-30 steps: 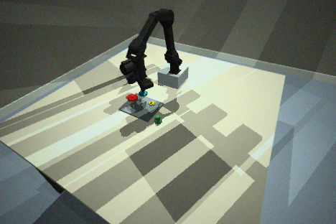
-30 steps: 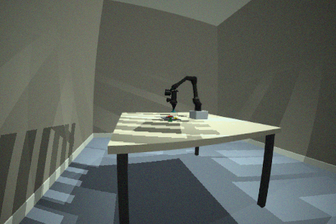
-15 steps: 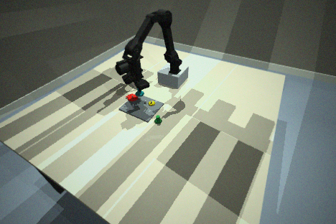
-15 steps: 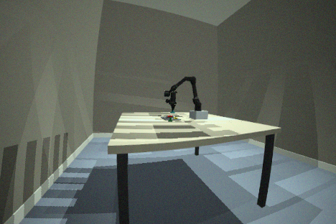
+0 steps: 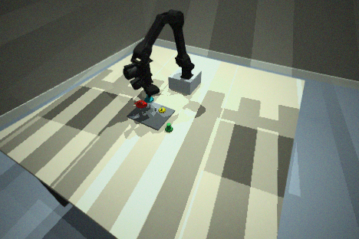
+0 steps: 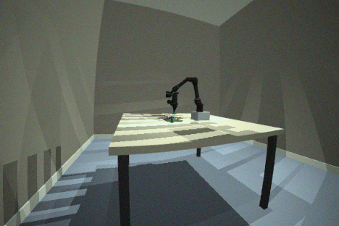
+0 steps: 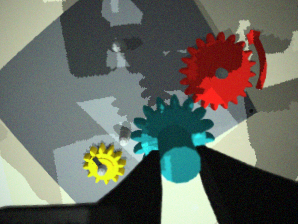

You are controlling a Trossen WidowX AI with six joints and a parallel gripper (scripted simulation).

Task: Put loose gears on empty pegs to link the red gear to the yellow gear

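My gripper tip is now 80 mm short of the dark green gear, 190 mm to the right of it and 70 mm above it. Round my gripper tip: yellow gear: 10 mm behind, 80 mm to the left, 70 mm below; then teal gear: 10 mm below; then red gear: 10 mm ahead, 60 mm to the right, 70 mm below.
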